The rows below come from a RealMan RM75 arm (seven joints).
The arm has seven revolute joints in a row. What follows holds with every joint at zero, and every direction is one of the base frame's.
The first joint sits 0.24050 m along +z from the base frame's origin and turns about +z.
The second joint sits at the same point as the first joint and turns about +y.
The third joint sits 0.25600 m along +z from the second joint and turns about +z.
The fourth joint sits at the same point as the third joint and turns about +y.
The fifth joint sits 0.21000 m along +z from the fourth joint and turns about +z.
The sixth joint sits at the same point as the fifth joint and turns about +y.
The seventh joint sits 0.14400 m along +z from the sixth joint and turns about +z.
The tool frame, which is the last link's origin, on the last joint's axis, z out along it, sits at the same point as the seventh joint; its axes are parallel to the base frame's.
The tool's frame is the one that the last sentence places.
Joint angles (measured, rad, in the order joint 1, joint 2, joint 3, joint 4, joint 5, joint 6, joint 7), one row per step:
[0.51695, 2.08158, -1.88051, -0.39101, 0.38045, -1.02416, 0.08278]
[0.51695, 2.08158, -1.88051, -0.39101, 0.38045, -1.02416, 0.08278]
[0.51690, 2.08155, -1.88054, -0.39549, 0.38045, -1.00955, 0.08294]
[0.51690, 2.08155, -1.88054, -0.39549, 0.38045, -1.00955, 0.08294]
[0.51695, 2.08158, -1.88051, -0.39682, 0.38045, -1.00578, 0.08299]
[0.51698, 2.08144, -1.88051, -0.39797, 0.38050, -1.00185, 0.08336]
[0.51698, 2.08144, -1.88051, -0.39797, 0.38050, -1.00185, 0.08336]
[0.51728, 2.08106, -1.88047, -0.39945, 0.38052, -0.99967, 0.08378]
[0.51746, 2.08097, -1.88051, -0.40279, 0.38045, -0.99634, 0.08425]
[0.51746, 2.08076, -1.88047, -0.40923, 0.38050, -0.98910, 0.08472]
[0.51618, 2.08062, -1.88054, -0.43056, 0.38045, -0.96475, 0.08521]
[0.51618, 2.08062, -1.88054, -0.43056, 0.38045, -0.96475, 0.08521]
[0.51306, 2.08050, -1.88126, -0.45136, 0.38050, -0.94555, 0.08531]
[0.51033, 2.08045, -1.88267, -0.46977, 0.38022, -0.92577, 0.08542]
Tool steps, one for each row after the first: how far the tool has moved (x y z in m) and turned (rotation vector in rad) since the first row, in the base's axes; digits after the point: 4 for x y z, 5 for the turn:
[0.0000, 0.0000, 0.0000, 0.00000, 0.00000, 0.00000]
[0.0003, 0.0008, -0.0011, -0.00696, -0.00150, -0.00791]
[0.0003, 0.0008, -0.0011, -0.00696, -0.00150, -0.00791]
[0.0003, 0.0010, -0.0013, -0.00870, -0.00175, -0.00976]
[0.0004, 0.0013, -0.0016, -0.01060, -0.00196, -0.01195]
[0.0004, 0.0013, -0.0016, -0.01060, -0.00196, -0.01195]
[0.0002, 0.0016, -0.0015, -0.01134, -0.00171, -0.01221]
[-0.0005, 0.0020, -0.0016, -0.01251, -0.00064, -0.01186]
[-0.0016, 0.0027, -0.0019, -0.01488, 0.00092, -0.01231]
[-0.0047, 0.0047, -0.0029, -0.02315, 0.00517, -0.01501]
[-0.0047, 0.0047, -0.0029, -0.02315, 0.00517, -0.01501]
[-0.0077, 0.0059, -0.0036, -0.02909, 0.00988, -0.01553]
[-0.0101, 0.0069, -0.0047, -0.03670, 0.01272, -0.01756]

